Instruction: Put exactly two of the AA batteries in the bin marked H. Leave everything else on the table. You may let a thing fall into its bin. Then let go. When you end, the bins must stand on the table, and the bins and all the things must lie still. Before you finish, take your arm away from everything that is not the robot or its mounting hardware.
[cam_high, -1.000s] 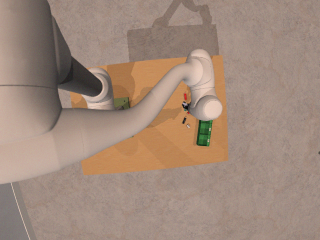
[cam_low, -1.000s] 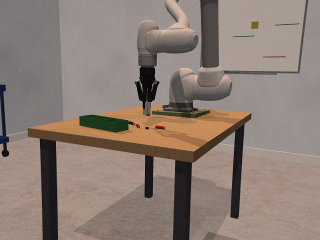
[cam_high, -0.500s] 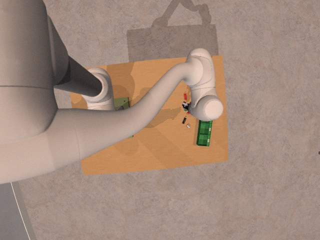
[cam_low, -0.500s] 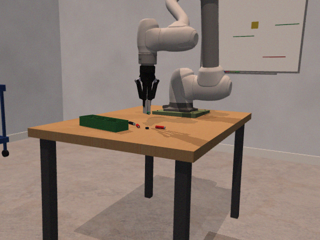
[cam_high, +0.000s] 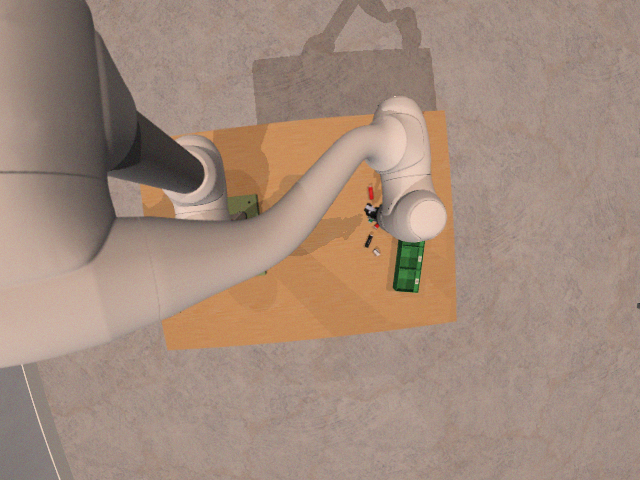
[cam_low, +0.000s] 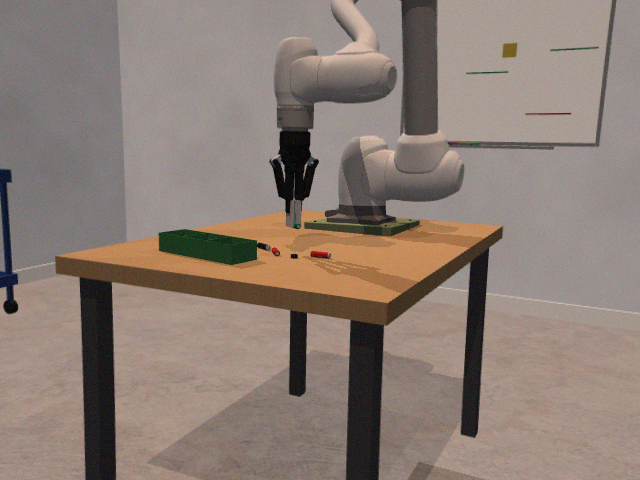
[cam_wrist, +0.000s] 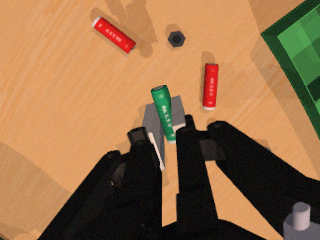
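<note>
The green bin row is 140 mm ahead of my hand, 160 mm to the right of it and 80 mm below it. Also, from my hand: green AA battery (30 mm below); small black round piece (50 mm ahead, 30 mm to the left, 100 mm below); black AA battery (10 mm behind, 90 mm to the right, 90 mm below).
</note>
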